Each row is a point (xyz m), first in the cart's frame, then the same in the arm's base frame.
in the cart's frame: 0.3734 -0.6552 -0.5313
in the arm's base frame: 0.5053 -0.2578 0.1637
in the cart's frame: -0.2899 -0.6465 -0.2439
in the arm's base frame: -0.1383 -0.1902 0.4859
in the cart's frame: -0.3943 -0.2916 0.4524
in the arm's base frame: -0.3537 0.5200 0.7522
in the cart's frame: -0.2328 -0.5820 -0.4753
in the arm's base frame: -0.0975 -0.2992 0.2682
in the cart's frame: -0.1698 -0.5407 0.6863
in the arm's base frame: -0.0720 0.5676 1.0447
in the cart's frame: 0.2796 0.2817 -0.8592
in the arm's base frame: 0.1539 0.1166 -0.6909
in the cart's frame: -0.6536 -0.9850 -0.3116
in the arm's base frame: -0.3886 -0.5432 0.7394
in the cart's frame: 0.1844 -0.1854 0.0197
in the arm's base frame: 0.1789 0.4079 0.2652
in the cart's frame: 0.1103 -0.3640 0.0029
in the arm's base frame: 0.1593 0.2604 0.3899
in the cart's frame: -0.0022 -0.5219 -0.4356
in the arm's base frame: 0.1054 -0.1812 0.2111
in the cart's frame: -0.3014 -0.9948 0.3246
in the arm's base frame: -0.0610 -0.0219 1.1265
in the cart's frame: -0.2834 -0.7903 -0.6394
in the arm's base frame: -0.0831 -0.5662 0.3051
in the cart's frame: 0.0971 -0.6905 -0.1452
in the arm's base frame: 0.2430 -0.0664 0.5119
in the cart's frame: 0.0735 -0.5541 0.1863
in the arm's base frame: 0.1748 0.2555 0.6561
